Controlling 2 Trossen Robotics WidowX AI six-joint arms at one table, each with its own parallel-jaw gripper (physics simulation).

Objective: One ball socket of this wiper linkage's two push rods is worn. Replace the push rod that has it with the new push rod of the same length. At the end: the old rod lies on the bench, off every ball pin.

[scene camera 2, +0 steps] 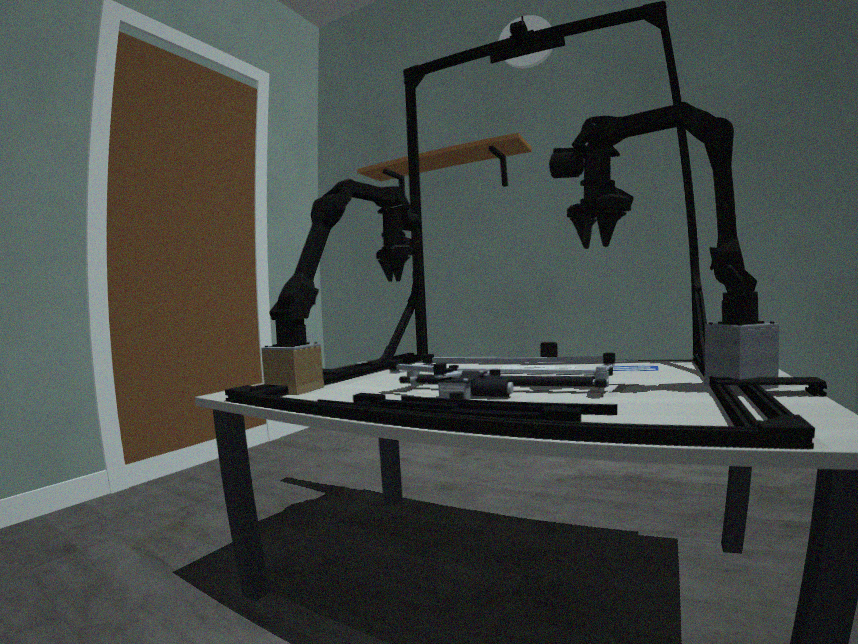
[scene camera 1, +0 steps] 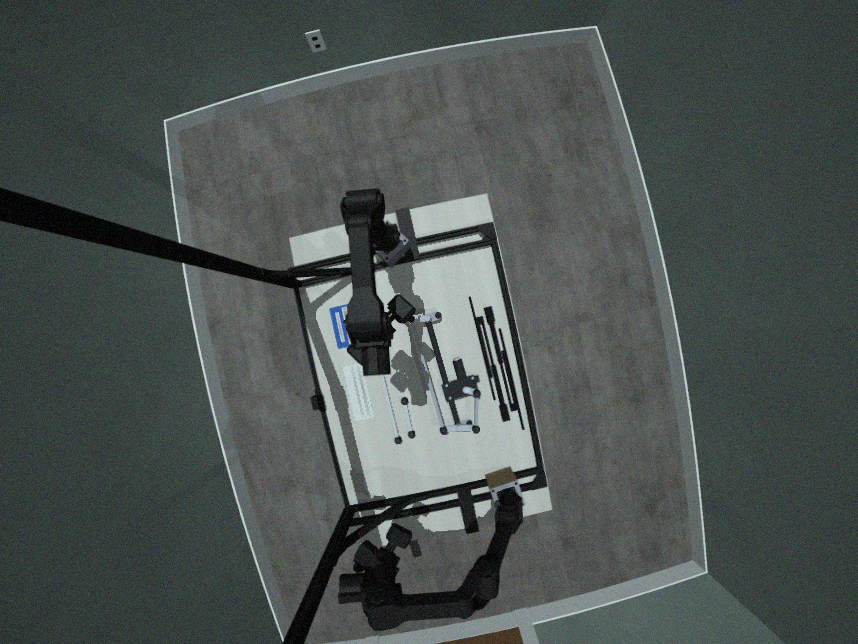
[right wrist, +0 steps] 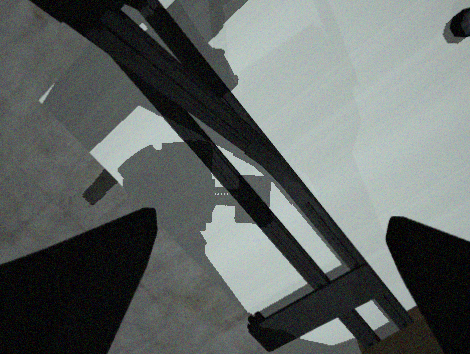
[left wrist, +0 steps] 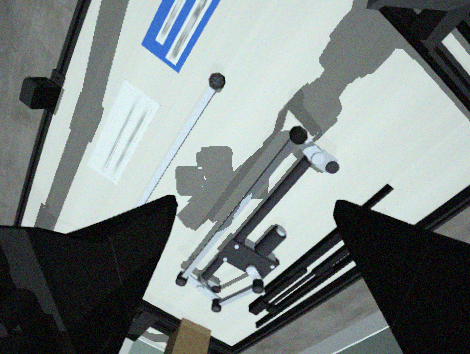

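Note:
The wiper linkage (scene camera 1: pixel 438 346) (scene camera 2: pixel 540 381) (left wrist: pixel 280 192) lies on the bench (scene camera 1: pixel 415 457). Its long silver push rod (scene camera 1: pixel 435 397) (left wrist: pixel 240 206) runs beside the dark tube; its short push rod (scene camera 1: pixel 476 411) (left wrist: pixel 237 295) is at the motor end. A loose long rod (scene camera 1: pixel 391 408) (left wrist: pixel 180 140) and a loose short rod (scene camera 1: pixel 408 418) lie beside it; the short one does not show in the left wrist view. My left gripper (scene camera 2: pixel 596 244) (left wrist: pixel 255 205) is open and empty, high above the bench. My right gripper (scene camera 2: pixel 394 279) (right wrist: pixel 270 223) is open and empty, beyond the bench frame. Socket wear cannot be seen.
A blue outlined marking (scene camera 1: pixel 335 329) (left wrist: pixel 160 51) and a pale slotted one (scene camera 1: pixel 356 391) (left wrist: pixel 107 167) lie near the loose rods. Black wiper bars (scene camera 1: pixel 492 360) lie across the linkage from them. Black frame rails (scene camera 1: pixel 511 311) (right wrist: pixel 300 197) border the bench, with a tall overhead frame (scene camera 2: pixel 415 207).

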